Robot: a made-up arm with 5 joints.
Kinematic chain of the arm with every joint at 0, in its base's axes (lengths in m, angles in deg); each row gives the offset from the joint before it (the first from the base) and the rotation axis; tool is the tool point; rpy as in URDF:
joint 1: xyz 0.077 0 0.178 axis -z
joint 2: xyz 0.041 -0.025 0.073 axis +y
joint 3: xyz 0.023 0 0.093 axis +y
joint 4: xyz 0.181 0 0.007 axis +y
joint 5: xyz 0.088 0.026 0 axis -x
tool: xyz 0 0 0 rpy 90 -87.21 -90
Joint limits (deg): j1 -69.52..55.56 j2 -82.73..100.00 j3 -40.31..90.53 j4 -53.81..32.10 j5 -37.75..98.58
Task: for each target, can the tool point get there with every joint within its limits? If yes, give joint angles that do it. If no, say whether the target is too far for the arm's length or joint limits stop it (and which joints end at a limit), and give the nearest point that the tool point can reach.
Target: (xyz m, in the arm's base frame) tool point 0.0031 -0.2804 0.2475
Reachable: no: joint limits stop it (at a limit: joint 1, joint 2) | nearest point 0.0272 -0.1304 0.2349 | short by 0.152 m
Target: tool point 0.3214 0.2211 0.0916
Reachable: yes | joints -41.97 71.74 -15.95 -42.05 6.99
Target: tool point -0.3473 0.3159 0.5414
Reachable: no: too far | nearest point -0.1135 0.1418 0.4578 | short by 0.303 m
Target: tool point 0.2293 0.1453 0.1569
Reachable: yes | joints -43.37 -24.07 64.66 19.08 21.91
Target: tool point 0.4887 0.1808 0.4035
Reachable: no: too far | nearest point 0.4184 0.1499 0.3749 | short by 0.082 m
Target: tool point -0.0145 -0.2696 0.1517
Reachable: no: joint limits stop it (at a limit: joint 1, joint 2) | nearest point 0.0279 -0.1286 0.1732 | short by 0.149 m
